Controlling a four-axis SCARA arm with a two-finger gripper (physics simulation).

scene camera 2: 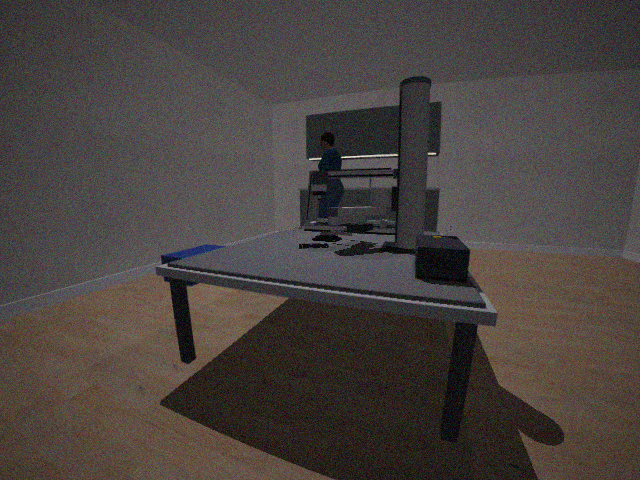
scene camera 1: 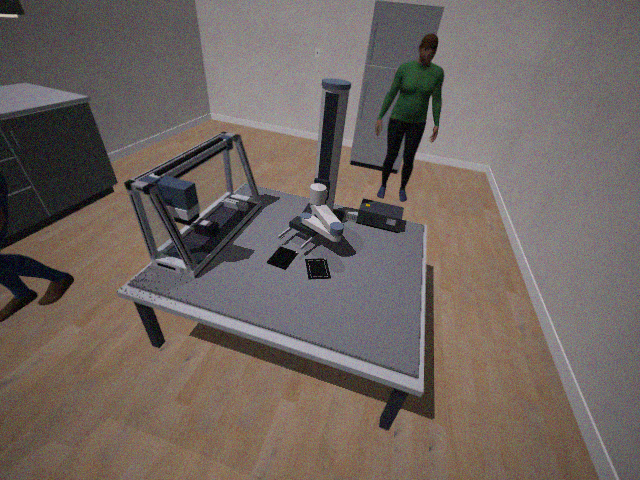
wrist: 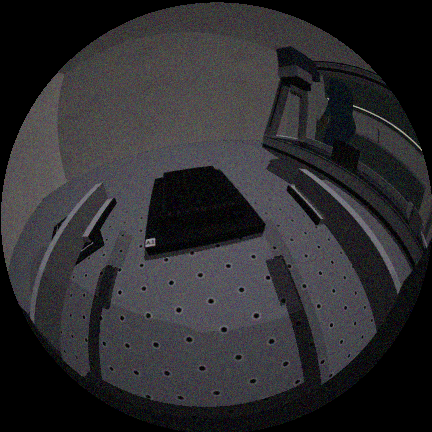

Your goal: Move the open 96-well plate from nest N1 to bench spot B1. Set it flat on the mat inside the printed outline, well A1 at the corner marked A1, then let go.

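Seen in the pictures: gripper, between the fingertips: (scene camera 2: 337,230) (scene camera 1: 289,242) (wrist: 198,179); arm's base, origin of its link: (scene camera 2: 408,249).
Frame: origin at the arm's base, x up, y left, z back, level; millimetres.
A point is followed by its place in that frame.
Observation:
The black 96-well plate (scene camera 1: 282,257) {x 41, y -79, z -545 mm} (wrist: 192,200) {x 36, y -79, z -486 mm} appears to sit flat in the dark nest N1 (wrist: 207,246) {x 13, y -79, z -439 mm}; dark on dark, their border is hard to tell. A white A1 label (wrist: 150,242) {x 25, y -27, z -451 mm} shows at the nest's near left corner. My gripper (scene camera 1: 291,242) {x 78, y -77, z -445 mm} (wrist: 198,179) {x 78, y -77, z -445 mm} is wide open and empty, raised above the table on the arm's side of the nest. In the wrist view its fingers stand left and right of the plate, with gaps on both sides. The black mat of B1 (scene camera 1: 317,268) {x 14, y 132, z -529 mm} (scene camera 2: 313,245) {x 15, y 130, z -531 mm} lies beside the nest with its white outline; the left finger partly hides it in the wrist view.
The arm's column (scene camera 1: 330,149) {x 550, y 26, z -77 mm} (scene camera 2: 413,165) {x 458, y 75, z 4 mm} stands behind the gripper. A dark box (scene camera 1: 380,214) {x 126, y 402, z 38 mm} (scene camera 2: 442,258) {x 92, y 551, z 120 mm} stands near the column. A metal gantry frame (scene camera 1: 175,235) {x 274, y -513, z -842 mm} stands on the left of the table. A person in green (scene camera 1: 415,93) stands behind the table, another in blue (scene camera 2: 330,178) beyond the gantry.

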